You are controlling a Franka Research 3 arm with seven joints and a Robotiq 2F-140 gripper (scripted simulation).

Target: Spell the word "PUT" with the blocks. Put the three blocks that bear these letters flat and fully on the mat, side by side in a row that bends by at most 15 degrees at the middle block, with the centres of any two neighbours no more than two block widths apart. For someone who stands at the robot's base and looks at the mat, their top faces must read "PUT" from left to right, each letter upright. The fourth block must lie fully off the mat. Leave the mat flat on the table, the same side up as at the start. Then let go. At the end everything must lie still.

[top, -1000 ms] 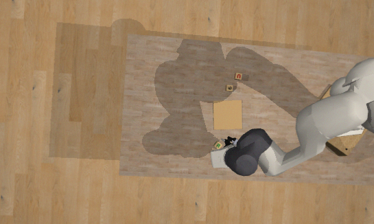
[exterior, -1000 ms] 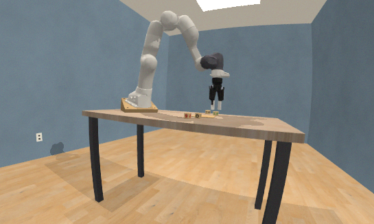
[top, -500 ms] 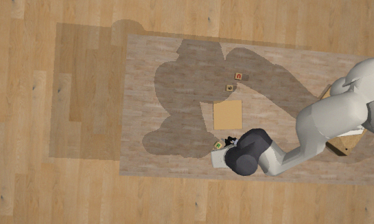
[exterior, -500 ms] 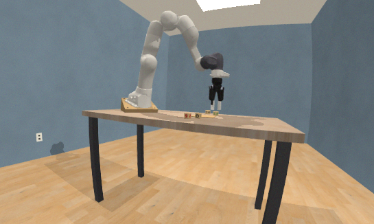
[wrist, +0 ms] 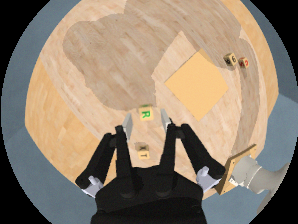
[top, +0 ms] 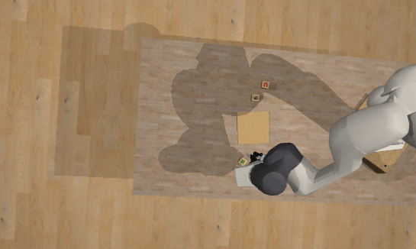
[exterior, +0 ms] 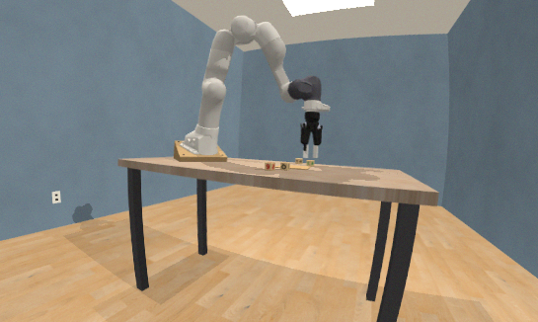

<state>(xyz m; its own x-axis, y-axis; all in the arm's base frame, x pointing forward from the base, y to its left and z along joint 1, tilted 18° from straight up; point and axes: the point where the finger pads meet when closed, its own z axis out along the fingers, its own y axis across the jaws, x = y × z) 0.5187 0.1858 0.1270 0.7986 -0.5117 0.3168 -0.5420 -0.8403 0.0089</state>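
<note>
My hand is 60 mm above the green P block. The rest, counted from my hand: T block (80 mm behind, 80 mm to the left, 60 mm below); then block marked 6 (40 mm behind, 280 mm to the right, 60 mm below); then tan mat (40 mm behind, 150 mm to the right, 70 mm below).
</note>
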